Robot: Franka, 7 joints.
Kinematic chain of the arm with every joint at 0, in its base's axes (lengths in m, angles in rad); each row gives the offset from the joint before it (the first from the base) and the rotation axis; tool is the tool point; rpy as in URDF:
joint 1: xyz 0 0 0.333 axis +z
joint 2: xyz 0 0 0 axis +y
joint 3: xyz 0 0 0.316 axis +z
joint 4: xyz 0.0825 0 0 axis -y
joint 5: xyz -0.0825 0 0.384 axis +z
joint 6: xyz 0 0 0 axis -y
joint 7: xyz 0.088 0 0 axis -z
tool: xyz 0 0 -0.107 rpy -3.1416 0 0
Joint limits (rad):
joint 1: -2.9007..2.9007
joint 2: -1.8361..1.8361
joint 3: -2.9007..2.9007
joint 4: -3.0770..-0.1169
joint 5: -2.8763..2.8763
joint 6: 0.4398..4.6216
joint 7: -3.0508..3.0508
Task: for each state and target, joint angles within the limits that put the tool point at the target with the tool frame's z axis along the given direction. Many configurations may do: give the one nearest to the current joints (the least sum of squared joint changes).
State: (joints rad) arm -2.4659 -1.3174 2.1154 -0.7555 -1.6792 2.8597 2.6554
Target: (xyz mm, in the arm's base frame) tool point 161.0 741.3 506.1 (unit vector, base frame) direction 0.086 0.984 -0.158
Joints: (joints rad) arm -1.7099 -1.0148 2.4022 -0.4906 -1.6559 3.6431 2.6554
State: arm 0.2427 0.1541 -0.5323 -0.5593 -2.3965 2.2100 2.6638
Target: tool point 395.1 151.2 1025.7 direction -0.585 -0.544 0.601
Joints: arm 0.5871 0.5175 -0.5343 -0.3200 -2.4782 1.4507 2.6638
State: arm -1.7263 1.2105 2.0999 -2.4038 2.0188 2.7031 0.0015
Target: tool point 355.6 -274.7 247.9 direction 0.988 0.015 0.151
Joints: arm -2.2971 1.2812 1.4718 -2.4881 2.0023 2.6784 0.0015
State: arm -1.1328 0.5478 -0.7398 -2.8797 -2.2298 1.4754 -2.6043
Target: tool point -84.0 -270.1 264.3 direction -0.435 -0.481 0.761
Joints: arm -0.8118 0.2255 -0.5925 -3.0525 -2.0655 0.7571 -2.6043
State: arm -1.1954 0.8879 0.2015 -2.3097 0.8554 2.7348 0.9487
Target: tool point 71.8 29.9 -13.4 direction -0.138 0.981 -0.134
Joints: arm -1.0735 1.0756 0.2449 -2.8360 0.7089 2.4507 0.9487
